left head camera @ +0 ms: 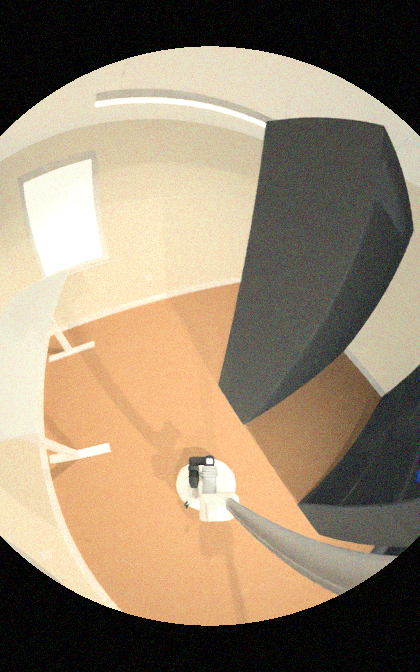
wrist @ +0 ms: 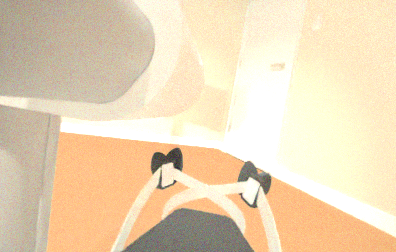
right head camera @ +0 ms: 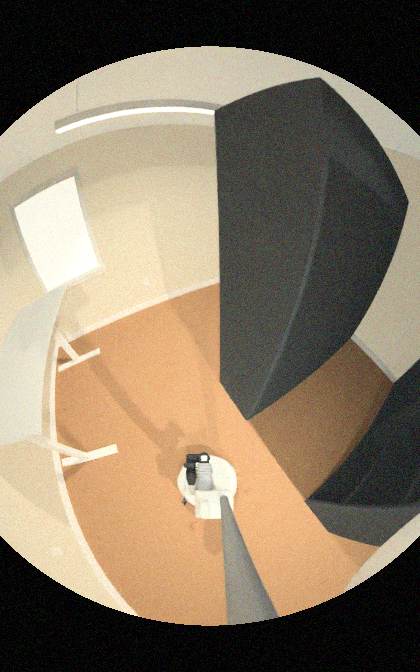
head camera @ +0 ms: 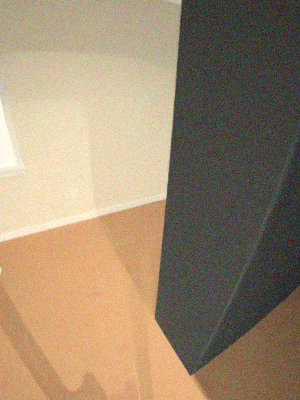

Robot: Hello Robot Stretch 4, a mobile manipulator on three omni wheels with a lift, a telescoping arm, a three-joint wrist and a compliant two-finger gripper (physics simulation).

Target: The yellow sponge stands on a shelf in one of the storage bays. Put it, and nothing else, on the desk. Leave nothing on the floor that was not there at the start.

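Places are measured from the robot's base along level axes (x left, y back, z up), in metres.
Pixels of known places: gripper, between the fingertips: [wrist: 210,167].
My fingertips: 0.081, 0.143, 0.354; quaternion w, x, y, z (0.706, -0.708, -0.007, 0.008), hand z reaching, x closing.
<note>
Behind a point stands the place of what it marks, as x, y, z.
The yellow sponge does not show in these views. The desk [left head camera: 20,370] [right head camera: 25,380], with a pale top and white legs, stands at the left in both side head views. My gripper [wrist: 210,167] @[0.081, 0.143, 0.354] is open in the wrist view, with floor showing between its two dark fingertips. It is away from the desk. A tall dark storage unit [head camera: 220,175] @[-0.248, -0.661, 1.289] [left head camera: 300,240] [right head camera: 265,225] stands ahead to the right, seen from its closed sides; its shelves are hidden. Another dark storage unit [left head camera: 350,515] [right head camera: 370,517] stands at the lower right.
A blue item [left head camera: 418,475] shows at the right edge, within the lower right unit. A strip of floor [left head camera: 310,440] [right head camera: 315,425] runs between the two units. A window [left head camera: 65,220] [right head camera: 57,235] is in the far wall. The wrist view shows a white door [wrist: 262,75] @[0.384, 2.203, 0.830].
</note>
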